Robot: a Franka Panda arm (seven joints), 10 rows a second.
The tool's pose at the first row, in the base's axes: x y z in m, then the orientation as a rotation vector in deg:
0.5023, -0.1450, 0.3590, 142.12, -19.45, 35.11
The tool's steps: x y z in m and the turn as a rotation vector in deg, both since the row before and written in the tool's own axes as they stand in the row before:
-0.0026, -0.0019, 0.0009, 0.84, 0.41, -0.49
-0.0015, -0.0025, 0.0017, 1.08, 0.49, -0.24
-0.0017, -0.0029, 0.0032, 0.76, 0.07, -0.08
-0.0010, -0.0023, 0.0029, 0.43, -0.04, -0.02
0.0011, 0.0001, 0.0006, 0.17, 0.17, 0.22
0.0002, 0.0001, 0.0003, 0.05, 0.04, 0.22
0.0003, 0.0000, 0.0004, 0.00, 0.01, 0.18
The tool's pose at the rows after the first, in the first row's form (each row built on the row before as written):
0.5011, -0.1437, 0.3562, 142.77, -18.48, 35.67
0.5013, -0.1425, 0.3531, 143.61, -17.73, 36.51
0.5020, -0.1417, 0.3486, 144.31, -17.41, 36.80
0.5030, -0.1412, 0.3449, 144.74, -17.29, 36.87
0.5041, -0.1417, 0.3450, 144.84, -17.47, 37.22
0.5044, -0.1420, 0.3449, 144.87, -17.73, 37.37
0.5048, -0.1422, 0.3447, 144.87, -17.96, 37.45

